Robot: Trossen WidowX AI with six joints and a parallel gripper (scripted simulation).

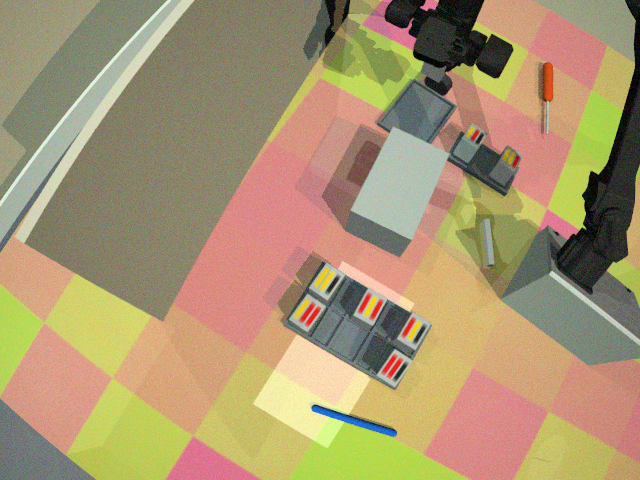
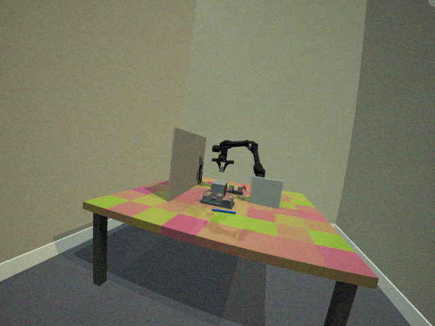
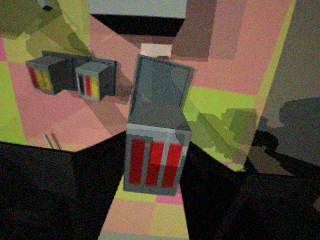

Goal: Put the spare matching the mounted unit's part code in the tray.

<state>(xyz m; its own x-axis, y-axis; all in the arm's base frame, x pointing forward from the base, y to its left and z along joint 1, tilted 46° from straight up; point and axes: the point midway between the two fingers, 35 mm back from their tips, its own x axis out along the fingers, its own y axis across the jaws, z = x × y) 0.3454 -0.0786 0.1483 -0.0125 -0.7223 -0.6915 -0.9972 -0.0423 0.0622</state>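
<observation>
Right now my gripper tip is 16 cm above the grey tray. Also, from my gripper tip: upright panel: 19 cm ahead, 21 cm to the left, 6 cm above; spare: 2 cm above; blue stick: 21 cm behind, 50 cm to the left, 16 cm below.
</observation>
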